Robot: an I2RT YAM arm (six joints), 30 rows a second.
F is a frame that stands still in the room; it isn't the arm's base.
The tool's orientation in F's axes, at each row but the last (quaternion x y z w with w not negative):
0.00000, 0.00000, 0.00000, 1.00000
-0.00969, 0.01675, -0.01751, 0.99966
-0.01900, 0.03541, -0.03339, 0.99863
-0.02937, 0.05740, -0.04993, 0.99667
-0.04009, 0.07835, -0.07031, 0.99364
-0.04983, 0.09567, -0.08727, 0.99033
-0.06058, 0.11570, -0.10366, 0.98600
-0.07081, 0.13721, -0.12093, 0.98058
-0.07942, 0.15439, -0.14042, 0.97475
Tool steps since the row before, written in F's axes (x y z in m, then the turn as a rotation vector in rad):
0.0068, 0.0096, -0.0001, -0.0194, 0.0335, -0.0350
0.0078, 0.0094, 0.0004, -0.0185, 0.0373, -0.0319
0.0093, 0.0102, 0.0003, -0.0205, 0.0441, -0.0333
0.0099, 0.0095, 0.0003, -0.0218, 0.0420, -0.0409
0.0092, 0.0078, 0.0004, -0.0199, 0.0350, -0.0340
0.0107, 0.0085, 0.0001, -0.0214, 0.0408, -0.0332
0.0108, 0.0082, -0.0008, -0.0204, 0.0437, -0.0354
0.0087, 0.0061, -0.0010, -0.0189, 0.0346, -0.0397
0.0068, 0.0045, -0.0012, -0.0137, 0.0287, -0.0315
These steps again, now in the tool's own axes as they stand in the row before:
0.0068, 0.0096, -0.0001, -0.0194, 0.0335, -0.0350
0.0074, 0.0097, 0.0008, -0.0187, 0.0373, -0.0318
0.0085, 0.0108, 0.0013, -0.0211, 0.0440, -0.0331
0.0088, 0.0104, 0.0020, -0.0213, 0.0423, -0.0409
0.0078, 0.0089, 0.0024, -0.0195, 0.0350, -0.0343
0.0088, 0.0101, 0.0029, -0.0221, 0.0403, -0.0333
0.0087, 0.0101, 0.0026, -0.0213, 0.0436, -0.0349
0.0068, 0.0079, 0.0022, -0.0165, 0.0360, -0.0396
0.0052, 0.0062, 0.0016, -0.0123, 0.0300, -0.0308

